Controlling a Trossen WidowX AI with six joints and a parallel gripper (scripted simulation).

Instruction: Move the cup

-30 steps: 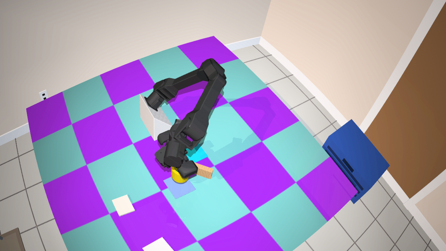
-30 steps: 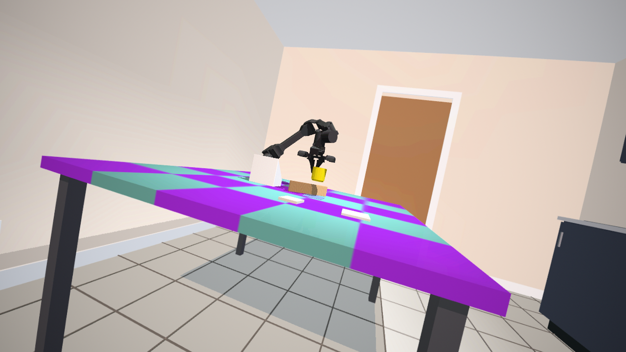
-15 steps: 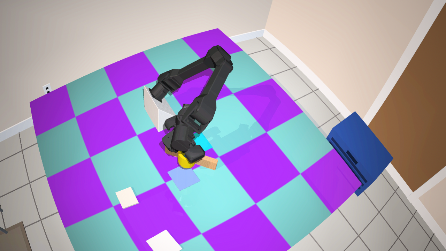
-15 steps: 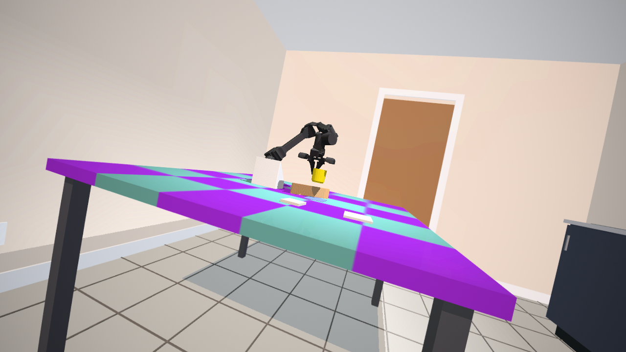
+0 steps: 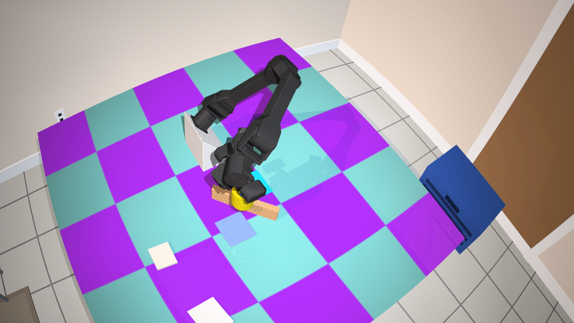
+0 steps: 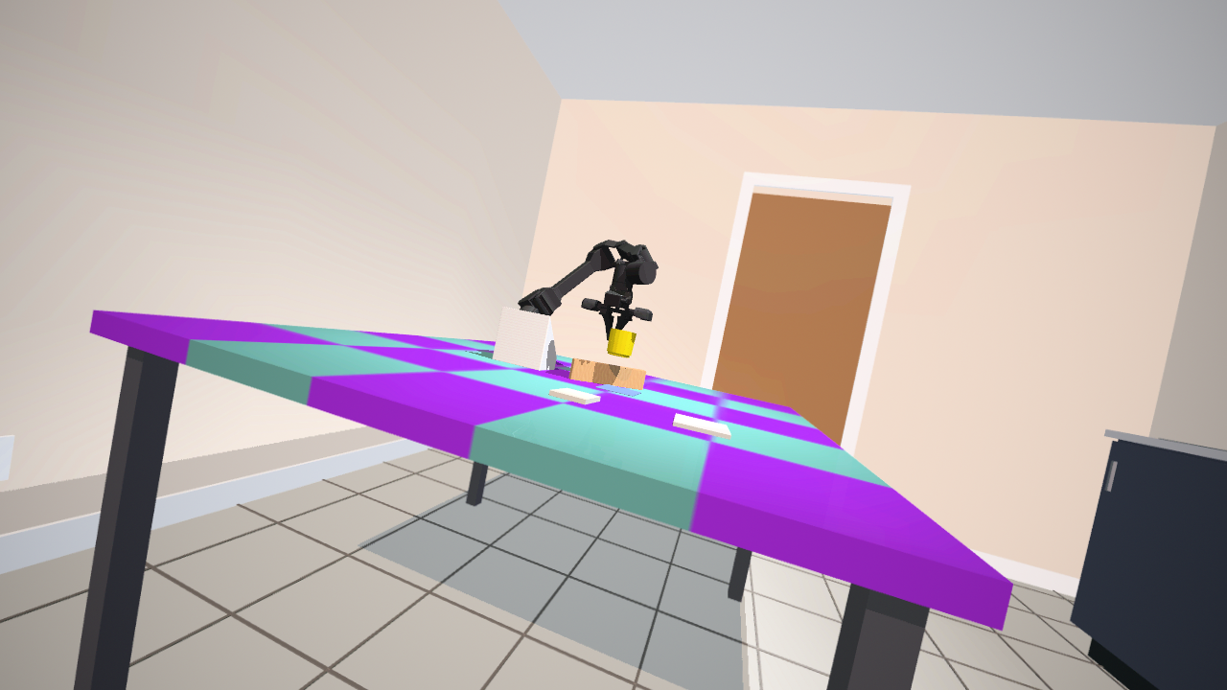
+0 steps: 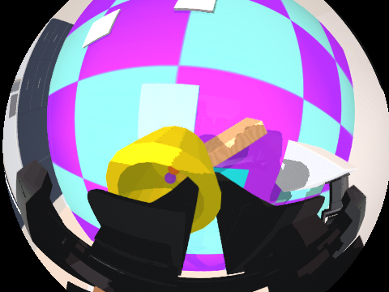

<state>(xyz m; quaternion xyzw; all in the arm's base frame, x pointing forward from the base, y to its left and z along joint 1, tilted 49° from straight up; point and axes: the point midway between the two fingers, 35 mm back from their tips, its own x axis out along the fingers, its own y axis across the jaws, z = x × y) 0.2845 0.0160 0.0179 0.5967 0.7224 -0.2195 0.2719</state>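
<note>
The cyan pad is 130 mm below my gripper tip, 90 mm to the left of it and 60 mm behind it. From my gripper tip the other things lie so: purple marble (30 mm ahead, 20 mm to the left, 20 mm below); red marble (30 mm ahead, 20 mm below); yellow cup (20 mm ahead).
</note>
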